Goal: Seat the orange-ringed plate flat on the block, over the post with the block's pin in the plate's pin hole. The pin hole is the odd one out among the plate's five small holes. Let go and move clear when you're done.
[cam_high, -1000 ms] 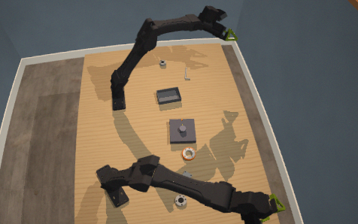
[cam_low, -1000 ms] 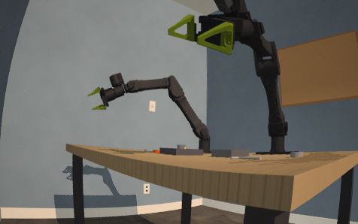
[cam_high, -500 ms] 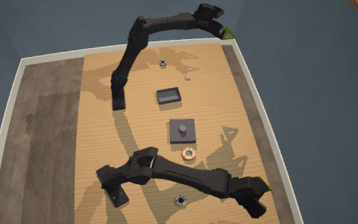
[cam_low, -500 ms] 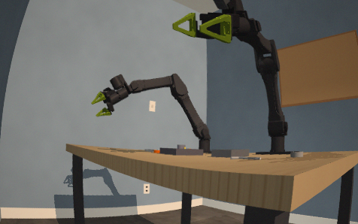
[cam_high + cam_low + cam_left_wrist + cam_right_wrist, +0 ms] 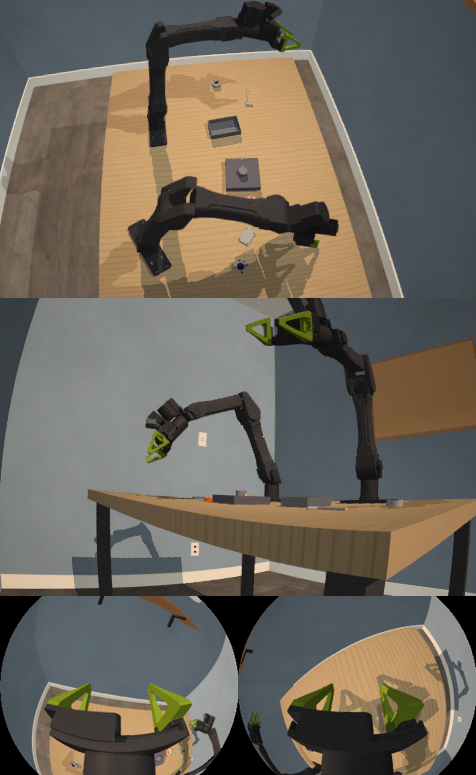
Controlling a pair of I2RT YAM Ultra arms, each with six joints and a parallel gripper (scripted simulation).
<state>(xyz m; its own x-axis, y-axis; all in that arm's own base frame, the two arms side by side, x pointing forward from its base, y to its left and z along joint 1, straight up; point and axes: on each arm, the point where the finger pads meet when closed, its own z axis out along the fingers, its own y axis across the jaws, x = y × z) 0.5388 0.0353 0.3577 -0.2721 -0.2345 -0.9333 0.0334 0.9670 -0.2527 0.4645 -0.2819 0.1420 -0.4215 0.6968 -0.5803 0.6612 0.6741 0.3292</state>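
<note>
Right now my right hand is 300 mm to the right of the grey block, 210 mm past it and 120 mm above it. The rest, counted from my right hand: dark grey tray 490 mm to the left, 270 mm behind, 130 mm below; flange 240 mm behind, 140 mm below, 70 mm to the right.
</note>
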